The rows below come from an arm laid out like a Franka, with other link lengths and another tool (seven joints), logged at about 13 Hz.
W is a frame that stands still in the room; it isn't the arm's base.
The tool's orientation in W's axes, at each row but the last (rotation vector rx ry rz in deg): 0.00, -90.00, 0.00; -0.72, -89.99, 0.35; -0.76, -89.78, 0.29; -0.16, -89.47, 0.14; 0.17, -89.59, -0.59; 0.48, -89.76, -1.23; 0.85, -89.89, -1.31; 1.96, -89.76, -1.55; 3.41, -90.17, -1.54
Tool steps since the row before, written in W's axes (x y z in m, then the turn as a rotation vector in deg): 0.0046, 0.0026, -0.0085, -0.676, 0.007, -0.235; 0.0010, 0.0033, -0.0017, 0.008, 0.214, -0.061; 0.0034, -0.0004, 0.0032, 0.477, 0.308, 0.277; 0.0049, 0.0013, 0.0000, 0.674, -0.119, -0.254; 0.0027, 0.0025, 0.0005, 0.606, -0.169, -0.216; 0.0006, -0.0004, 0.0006, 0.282, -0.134, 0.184; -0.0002, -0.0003, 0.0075, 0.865, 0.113, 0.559; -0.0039, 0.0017, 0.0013, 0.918, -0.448, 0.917; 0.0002, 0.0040, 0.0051, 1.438, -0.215, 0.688
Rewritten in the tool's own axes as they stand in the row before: -0.0085, 0.0026, -0.0046, -0.235, 0.007, 0.676; -0.0017, 0.0033, -0.0010, -0.058, 0.215, -0.007; 0.0032, -0.0004, -0.0034, 0.282, 0.307, -0.474; 0.0000, 0.0013, -0.0049, -0.248, -0.118, -0.676; 0.0005, 0.0025, -0.0027, -0.210, -0.168, -0.608; 0.0006, -0.0004, -0.0006, 0.188, -0.128, -0.282; 0.0075, -0.0001, 0.0002, 0.558, 0.131, -0.863; 0.0012, 0.0018, 0.0039, 0.937, -0.416, -0.912; 0.0049, 0.0043, -0.0003, 0.695, -0.207, -1.436
